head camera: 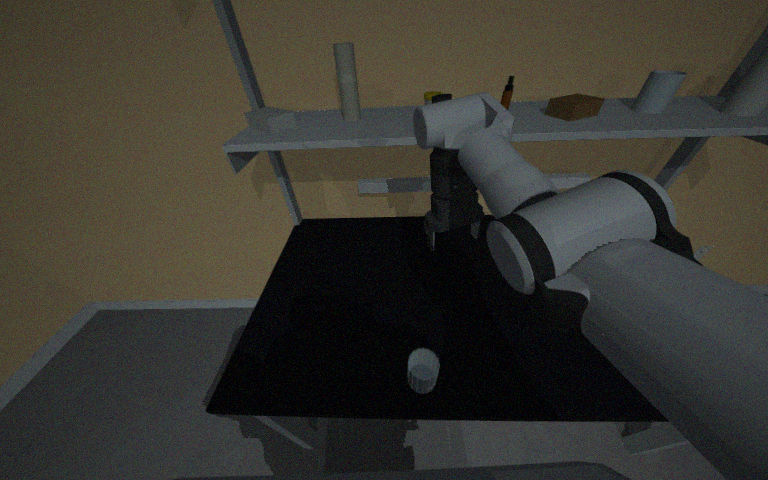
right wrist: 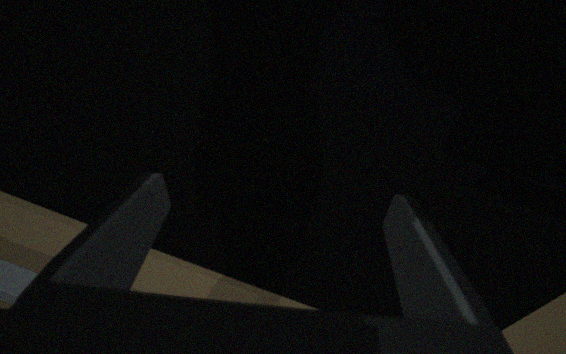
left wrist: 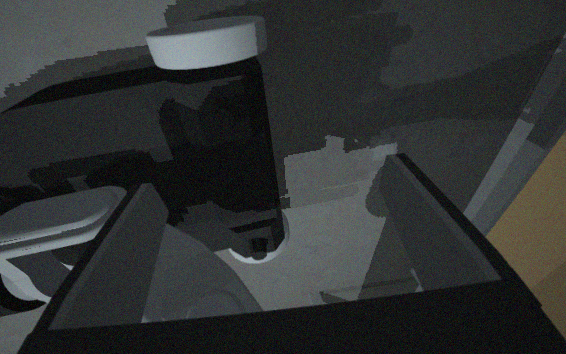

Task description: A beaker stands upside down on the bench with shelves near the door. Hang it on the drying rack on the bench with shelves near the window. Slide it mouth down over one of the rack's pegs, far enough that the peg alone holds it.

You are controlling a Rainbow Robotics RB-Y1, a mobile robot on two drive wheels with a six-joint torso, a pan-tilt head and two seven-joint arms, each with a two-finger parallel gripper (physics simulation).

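Places are measured from the robot's base along level axes (x back, y left, z down), in metres.
Where they show: left gripper, fingertip midpoint: (left wrist: 270,184); right gripper, fingertip midpoint: (head camera: 453,242) (right wrist: 276,199).
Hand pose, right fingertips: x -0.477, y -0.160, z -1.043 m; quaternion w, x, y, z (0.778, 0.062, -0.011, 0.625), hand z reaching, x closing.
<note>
Things, the pixels of their top centre, and the offset from my right fingertips. "*": a spot on its surface instead. Level surfaces: height alone.
- clear beaker at its top centre: (head camera: 423,363) dz +0.190, dx +0.189, dy +0.084 m
- black bench top at its surface level: dz +0.281 m
- shelf at its surface level: dz -0.177 m
- tall cylinder at a spot on its surface: (head camera: 348,82) * dz -0.274, dx -0.345, dy +0.230 m
- orange bottle at a spot on its surface: (head camera: 506,96) * dz -0.224, dx -0.324, dy -0.192 m
- brown box at a spot on its surface: (head camera: 574,106) * dz -0.211, dx -0.245, dy -0.334 m
- grey cylinder at a spot on its surface: (head camera: 658,91) * dz -0.229, dx -0.280, dy -0.566 m
The clear beaker (head camera: 423,370) stands on the black bench top (head camera: 351,316) close to its front edge, at the lower middle of the head view. My right gripper (head camera: 453,240) (right wrist: 276,199) is open and empty above the far part of the bench top, well behind the beaker. The beaker does not show in the right wrist view. My left gripper (left wrist: 270,184) is open and empty, with floor and part of the robot's own body beyond its fingers. The drying rack does not show in these views.
Above the bench's back, a shelf (head camera: 328,139) holds a tall cylinder (head camera: 348,82), an orange bottle (head camera: 506,96), a brown box (head camera: 574,106) and a grey cylinder (head camera: 658,91). My right forearm crosses in front of the shelf and the bench's right side. Shelf posts (head camera: 286,186) rise at the back.
</note>
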